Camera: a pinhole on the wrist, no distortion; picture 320 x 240 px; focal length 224.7 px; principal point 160.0 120.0 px. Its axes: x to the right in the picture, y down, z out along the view. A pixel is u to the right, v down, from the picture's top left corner.
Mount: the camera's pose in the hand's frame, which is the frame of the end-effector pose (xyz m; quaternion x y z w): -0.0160 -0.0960 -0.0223 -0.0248 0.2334 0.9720 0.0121
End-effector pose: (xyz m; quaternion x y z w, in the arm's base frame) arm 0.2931 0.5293 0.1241 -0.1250 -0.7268 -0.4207 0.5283
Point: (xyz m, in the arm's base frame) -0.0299 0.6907 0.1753
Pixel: 39.0 219.0
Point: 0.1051 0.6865 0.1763
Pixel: 69.1 140.7
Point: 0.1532 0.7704 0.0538
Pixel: 185.2 139.7
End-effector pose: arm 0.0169 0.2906 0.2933 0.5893 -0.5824 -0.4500 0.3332
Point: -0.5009 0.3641 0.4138
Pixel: 163.9 65.2
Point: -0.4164 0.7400 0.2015
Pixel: 307.8 173.0
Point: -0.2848 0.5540 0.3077
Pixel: 277.4 107.9
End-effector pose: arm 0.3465 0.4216 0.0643 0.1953 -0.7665 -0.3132 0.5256
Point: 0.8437 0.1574 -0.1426
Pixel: behind the camera
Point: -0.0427 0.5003 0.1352
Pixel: 65.8 120.2
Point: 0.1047 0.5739 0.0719
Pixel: 141.8 85.7
